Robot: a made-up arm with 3 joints.
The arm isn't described. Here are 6 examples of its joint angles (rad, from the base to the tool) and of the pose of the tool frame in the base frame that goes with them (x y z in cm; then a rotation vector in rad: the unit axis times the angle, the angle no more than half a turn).
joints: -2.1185 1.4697 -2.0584
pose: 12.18 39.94 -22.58 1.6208 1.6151 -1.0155
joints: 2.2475 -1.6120 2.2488
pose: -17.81 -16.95 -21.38 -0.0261 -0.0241 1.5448
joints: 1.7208 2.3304 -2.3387
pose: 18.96 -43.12 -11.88 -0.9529 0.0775 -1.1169
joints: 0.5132 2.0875 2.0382
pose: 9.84 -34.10 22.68 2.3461 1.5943 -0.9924
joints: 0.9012 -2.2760 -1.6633
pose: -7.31 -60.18 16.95 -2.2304 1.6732 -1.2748
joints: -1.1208 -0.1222 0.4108
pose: 8.85 46.68 21.89 -1.1280 0.4347 -0.1225
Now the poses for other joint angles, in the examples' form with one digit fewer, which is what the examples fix.
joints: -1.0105 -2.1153 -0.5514
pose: -17.4 40.5 50.4 -0.050 0.690 1.907
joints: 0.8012 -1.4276 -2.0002
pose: -19.5 -50.8 25.6 1.903 -2.066 0.222
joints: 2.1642 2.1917 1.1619
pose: 3.4 -15.2 -40.3 -1.542 -2.106 0.347
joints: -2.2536 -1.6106 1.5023
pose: -18.2 28.1 -14.3 1.843 -1.871 0.553
